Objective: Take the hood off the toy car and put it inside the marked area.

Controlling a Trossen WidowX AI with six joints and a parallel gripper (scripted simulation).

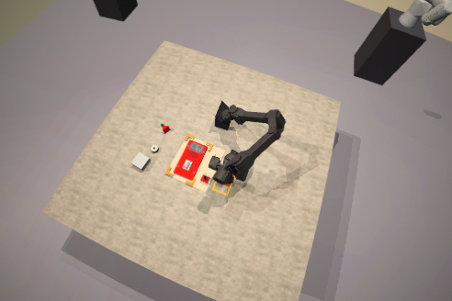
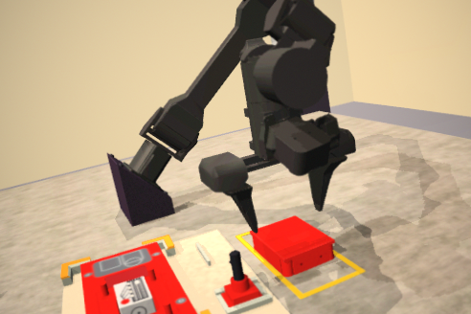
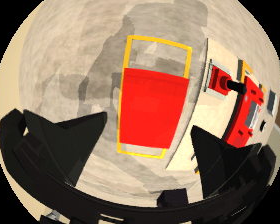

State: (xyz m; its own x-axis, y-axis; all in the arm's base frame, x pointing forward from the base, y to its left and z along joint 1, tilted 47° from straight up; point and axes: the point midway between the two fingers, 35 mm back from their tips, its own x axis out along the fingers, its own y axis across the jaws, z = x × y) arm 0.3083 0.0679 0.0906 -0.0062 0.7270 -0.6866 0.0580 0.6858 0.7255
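Now: the red hood 30 mm below my gripper tip.
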